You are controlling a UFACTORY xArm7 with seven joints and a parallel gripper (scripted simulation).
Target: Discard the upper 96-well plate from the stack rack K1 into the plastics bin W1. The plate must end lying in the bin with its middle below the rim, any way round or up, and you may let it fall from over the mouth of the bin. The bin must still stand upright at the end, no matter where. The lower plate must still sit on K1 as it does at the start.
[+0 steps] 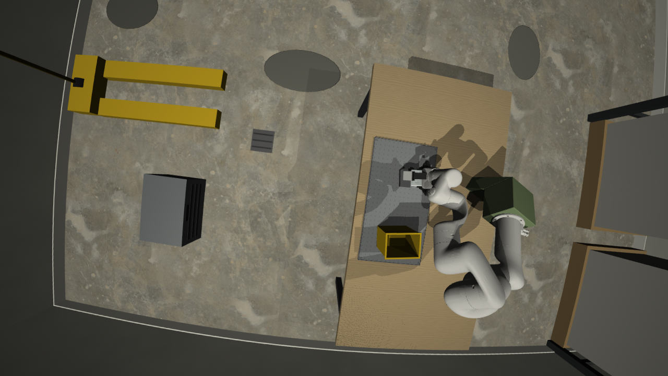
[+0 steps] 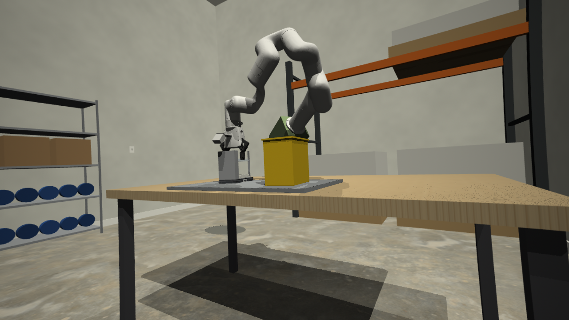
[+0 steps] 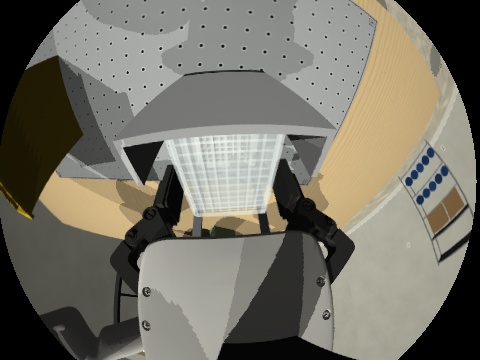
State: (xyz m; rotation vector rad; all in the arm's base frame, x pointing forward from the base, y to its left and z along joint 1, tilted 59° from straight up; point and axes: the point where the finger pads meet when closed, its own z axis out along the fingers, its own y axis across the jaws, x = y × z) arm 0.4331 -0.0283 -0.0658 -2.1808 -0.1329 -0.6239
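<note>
The yellow plastics bin W1 is 1 cm behind my hand, 35 cm to the left of it and 3 cm below it.
</note>
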